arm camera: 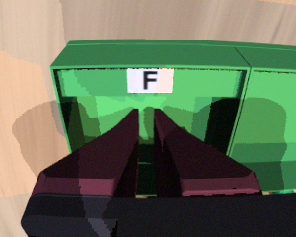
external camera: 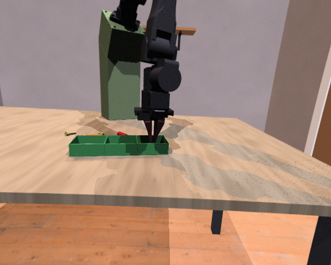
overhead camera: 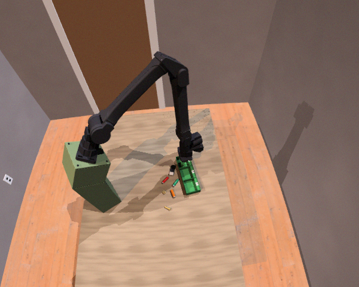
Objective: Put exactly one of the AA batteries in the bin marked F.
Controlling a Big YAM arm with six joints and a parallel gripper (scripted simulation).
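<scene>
Now: hand 8 cm past the orange AA battery, 20 cm to the left of it and 2 cm above it. The rest, counted from my hand: black-and-white block (8 cm behind, 6 cm to the right, 2 cm below); then green battery (6 cm behind, 14 cm to the right, 2 cm below); then green three-compartment bin (1 cm ahead, 8 cm to the right, 1 cm below).
</scene>
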